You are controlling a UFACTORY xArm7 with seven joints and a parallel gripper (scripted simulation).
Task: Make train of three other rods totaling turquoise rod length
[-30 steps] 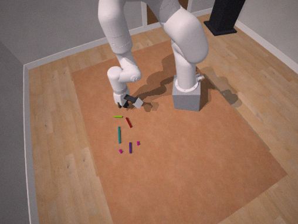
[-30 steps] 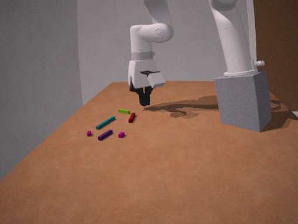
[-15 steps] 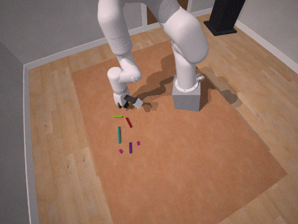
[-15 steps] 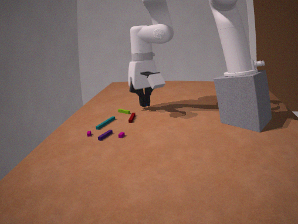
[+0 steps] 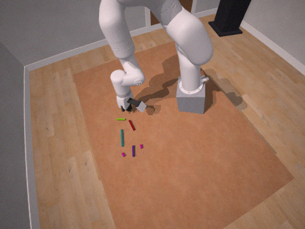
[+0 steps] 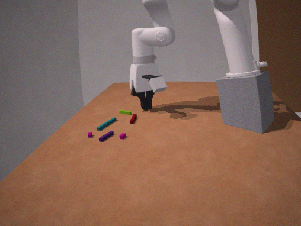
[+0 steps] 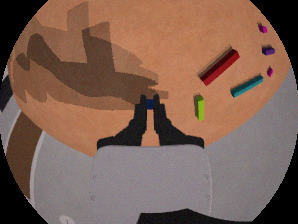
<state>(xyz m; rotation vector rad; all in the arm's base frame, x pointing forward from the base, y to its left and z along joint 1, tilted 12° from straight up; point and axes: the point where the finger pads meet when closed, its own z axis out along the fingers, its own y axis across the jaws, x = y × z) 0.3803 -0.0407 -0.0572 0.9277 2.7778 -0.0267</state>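
Now: hand 20 mm above the blue rod. From my hand the other things lie so: lime rod 60 mm to the left, 60 mm ahead, 20 mm below; turquoise rod 180 mm to the left, 70 mm ahead, 20 mm below; red rod 110 mm to the left, 20 mm below.
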